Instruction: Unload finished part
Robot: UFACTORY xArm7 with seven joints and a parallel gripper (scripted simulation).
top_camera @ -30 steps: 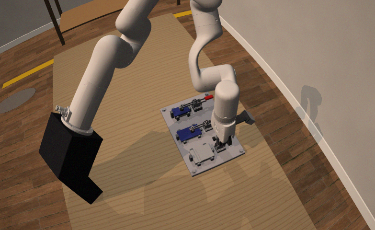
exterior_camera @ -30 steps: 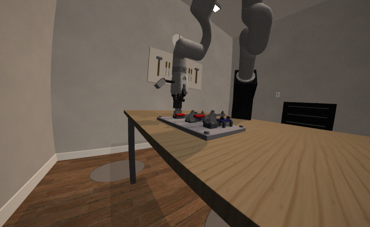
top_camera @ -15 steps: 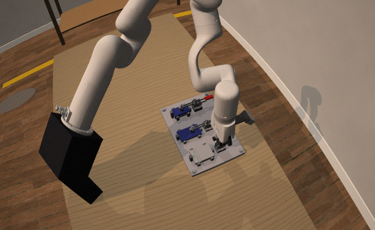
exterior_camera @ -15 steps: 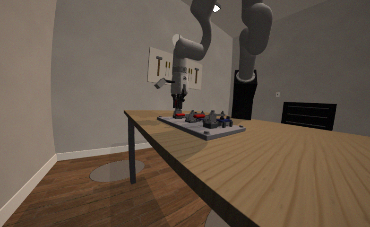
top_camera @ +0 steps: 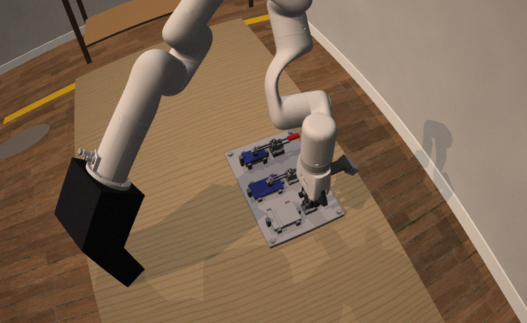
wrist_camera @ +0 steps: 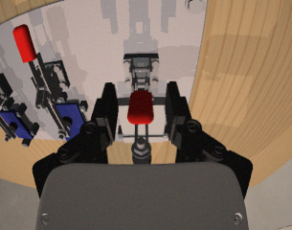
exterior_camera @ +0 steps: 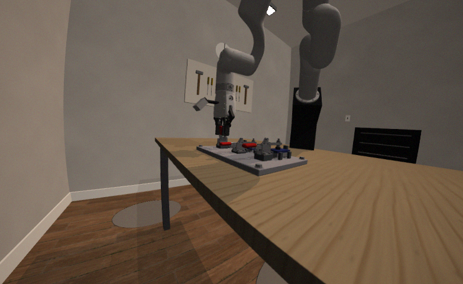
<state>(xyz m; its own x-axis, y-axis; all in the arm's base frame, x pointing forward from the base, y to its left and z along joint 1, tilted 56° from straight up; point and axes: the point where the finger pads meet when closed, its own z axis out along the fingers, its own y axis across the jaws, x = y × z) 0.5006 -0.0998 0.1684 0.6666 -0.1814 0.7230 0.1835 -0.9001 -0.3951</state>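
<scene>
Right now the grey finished part is 9 cm behind my hand, 2 cm to the right of it and 6 cm below it. From my hand the other things lie so: grey fixture plate 6 cm behind, 10 cm to the left, 8 cm below.
</scene>
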